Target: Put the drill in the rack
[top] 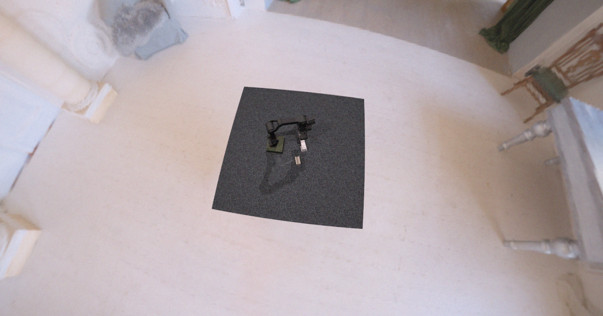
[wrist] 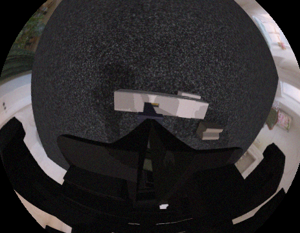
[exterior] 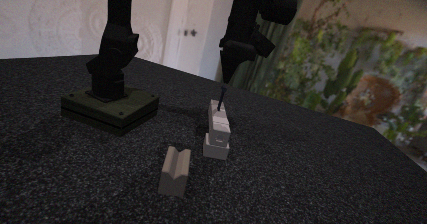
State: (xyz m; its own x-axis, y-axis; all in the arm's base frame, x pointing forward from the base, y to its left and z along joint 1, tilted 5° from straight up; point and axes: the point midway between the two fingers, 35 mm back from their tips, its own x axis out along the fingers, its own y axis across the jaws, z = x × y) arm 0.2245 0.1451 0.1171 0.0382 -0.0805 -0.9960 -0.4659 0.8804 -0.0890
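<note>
Right now my gripper tip is 4 cm above the dark key. The rest, counted from my gripper tip: grey holder block: 2 cm ahead, 3 cm to the right, 9 cm below; then drill: 2 cm ahead, 5 cm to the right, 9 cm below; then grey v-groove rack: 3 cm ahead, 21 cm to the right, 12 cm below.
</note>
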